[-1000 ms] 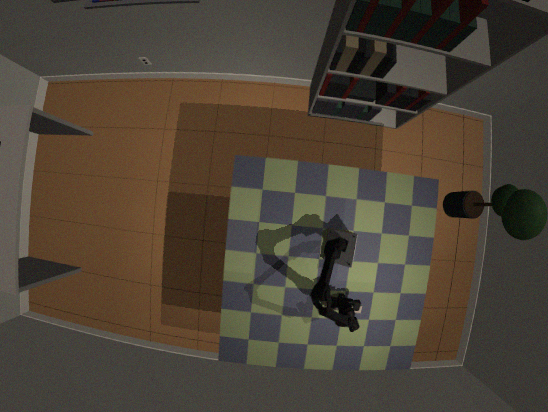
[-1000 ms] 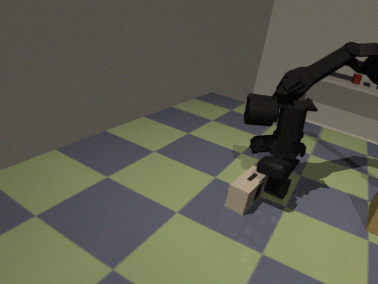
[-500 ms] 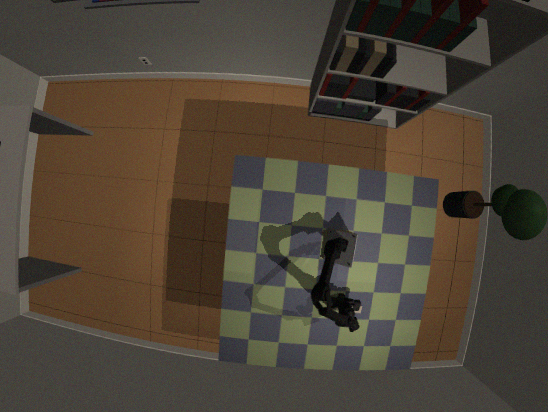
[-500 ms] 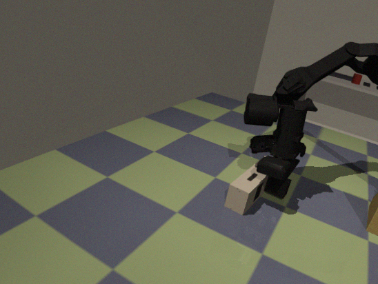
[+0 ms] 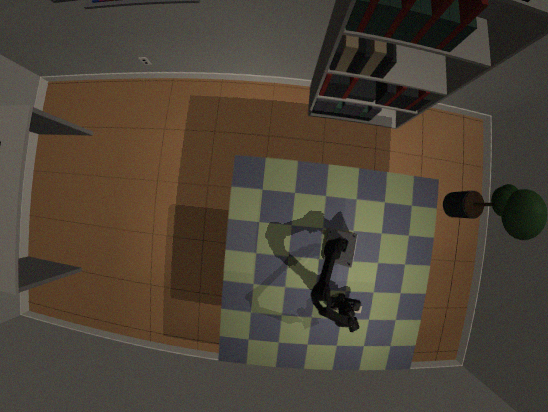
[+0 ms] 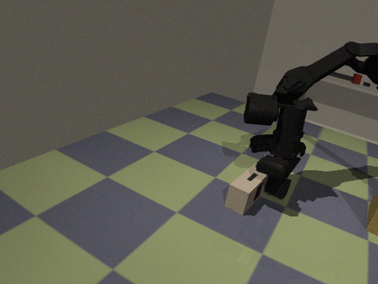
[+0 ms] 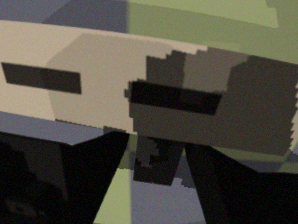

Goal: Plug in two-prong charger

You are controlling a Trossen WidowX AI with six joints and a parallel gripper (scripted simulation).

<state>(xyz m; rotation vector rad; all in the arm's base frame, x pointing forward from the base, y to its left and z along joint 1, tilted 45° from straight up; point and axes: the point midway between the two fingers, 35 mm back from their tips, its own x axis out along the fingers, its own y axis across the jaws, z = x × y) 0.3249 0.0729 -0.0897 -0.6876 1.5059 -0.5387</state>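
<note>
Now: gripper tip 2 cm short of the black two-prong charger and 1 cm below it.
</note>
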